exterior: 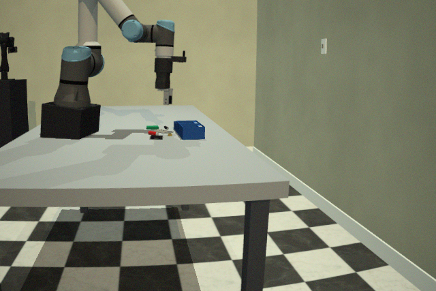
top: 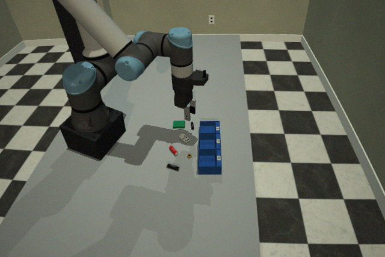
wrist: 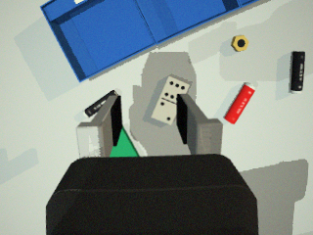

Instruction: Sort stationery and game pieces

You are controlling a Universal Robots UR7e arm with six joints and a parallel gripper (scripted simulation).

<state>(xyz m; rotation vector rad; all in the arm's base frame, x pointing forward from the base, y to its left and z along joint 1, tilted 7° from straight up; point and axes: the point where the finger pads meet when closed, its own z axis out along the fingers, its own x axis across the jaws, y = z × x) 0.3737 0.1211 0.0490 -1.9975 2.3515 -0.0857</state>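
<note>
Now: hand 12 cm above the white domino, 3 cm past it and 2 cm to the left of it. The rest, counted from my hand: black cylinder (12 cm below, 6 cm to the left, 2 cm behind); then blue bin row (11 cm below, 9 cm ahead, 4 cm to the right); then green block (12 cm below, 7 cm behind, 5 cm to the left).
</note>
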